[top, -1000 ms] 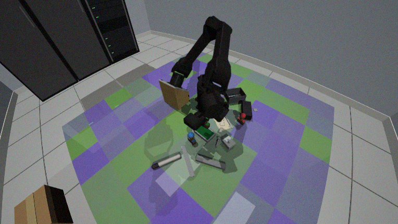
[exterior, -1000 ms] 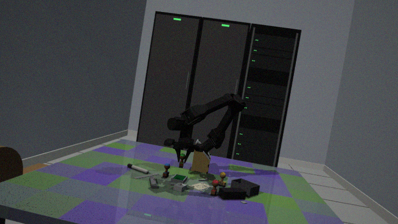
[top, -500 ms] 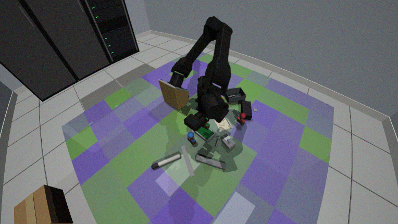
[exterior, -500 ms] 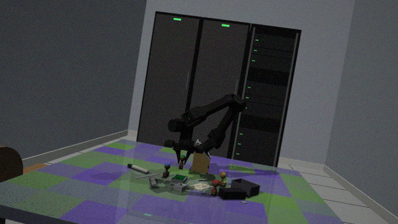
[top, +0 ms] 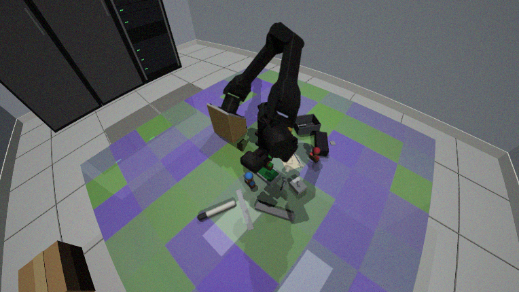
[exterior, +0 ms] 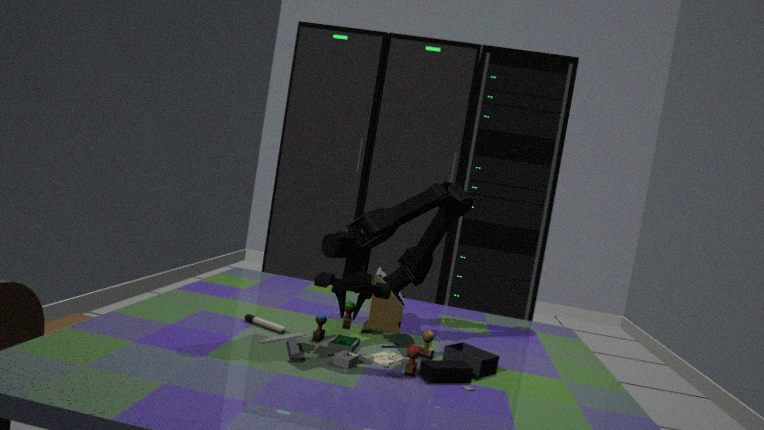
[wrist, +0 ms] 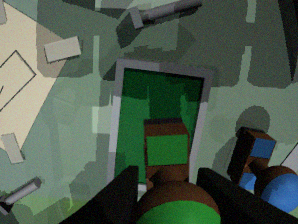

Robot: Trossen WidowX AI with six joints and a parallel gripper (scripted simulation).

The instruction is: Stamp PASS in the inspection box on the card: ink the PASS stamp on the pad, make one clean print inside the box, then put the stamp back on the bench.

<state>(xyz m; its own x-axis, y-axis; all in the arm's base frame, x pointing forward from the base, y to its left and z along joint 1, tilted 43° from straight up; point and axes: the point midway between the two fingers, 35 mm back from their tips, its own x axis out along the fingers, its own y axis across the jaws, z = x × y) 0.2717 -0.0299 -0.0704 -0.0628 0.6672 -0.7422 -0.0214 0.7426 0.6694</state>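
The green ink pad lies 70 mm below my gripper tip. The rest, counted from my gripper tip: green-knobbed stamp right at my gripper tip; then small white block 120 mm ahead, 30 mm to the left, 60 mm below; then blue-knobbed stamp 20 mm behind, 70 mm to the right, 50 mm below.
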